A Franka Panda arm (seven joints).
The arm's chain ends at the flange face. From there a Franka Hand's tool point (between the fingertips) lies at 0.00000 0.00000 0.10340 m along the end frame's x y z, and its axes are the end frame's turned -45 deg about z.
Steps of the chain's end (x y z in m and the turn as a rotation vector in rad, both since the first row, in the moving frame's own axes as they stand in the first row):
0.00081 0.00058 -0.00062 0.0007 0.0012 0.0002
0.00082 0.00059 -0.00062 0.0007 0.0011 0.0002
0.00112 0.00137 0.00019 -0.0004 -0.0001 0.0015
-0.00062 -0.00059 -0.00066 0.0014 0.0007 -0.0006
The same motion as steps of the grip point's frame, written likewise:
0.00030 0.00102 -0.00062 -0.0004 0.0013 0.0002
0.00029 0.00103 -0.00062 -0.0003 0.0013 0.0002
-0.00021 0.00178 0.00019 -0.0002 -0.0004 0.0015
0.00013 -0.00091 -0.00066 0.0005 0.0015 -0.0006

